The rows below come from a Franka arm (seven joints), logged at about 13 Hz.
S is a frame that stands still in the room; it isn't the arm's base.
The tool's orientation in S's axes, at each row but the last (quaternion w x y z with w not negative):
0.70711, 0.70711, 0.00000, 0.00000
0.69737, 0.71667, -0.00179, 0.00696
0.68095, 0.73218, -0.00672, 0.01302
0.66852, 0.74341, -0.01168, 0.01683
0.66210, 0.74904, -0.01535, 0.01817
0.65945, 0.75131, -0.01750, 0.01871
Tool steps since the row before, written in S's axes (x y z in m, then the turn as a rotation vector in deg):
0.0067, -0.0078, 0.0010, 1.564, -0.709, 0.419
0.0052, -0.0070, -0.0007, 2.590, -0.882, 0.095
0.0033, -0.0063, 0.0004, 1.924, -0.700, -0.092
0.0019, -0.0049, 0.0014, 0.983, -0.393, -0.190
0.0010, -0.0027, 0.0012, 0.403, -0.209, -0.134
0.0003, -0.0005, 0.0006, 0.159, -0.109, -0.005
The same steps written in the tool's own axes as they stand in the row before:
0.0067, 0.0010, 0.0078, 1.564, 0.419, 0.709
0.0051, -0.0006, 0.0071, 2.585, 0.087, 0.898
0.0033, 0.0008, 0.0063, 1.915, -0.094, 0.724
0.0019, 0.0018, 0.0047, 0.972, -0.186, 0.420
0.0011, 0.0015, 0.0025, 0.396, -0.126, 0.227
0.0003, 0.0006, 0.0004, 0.159, 0.001, 0.110

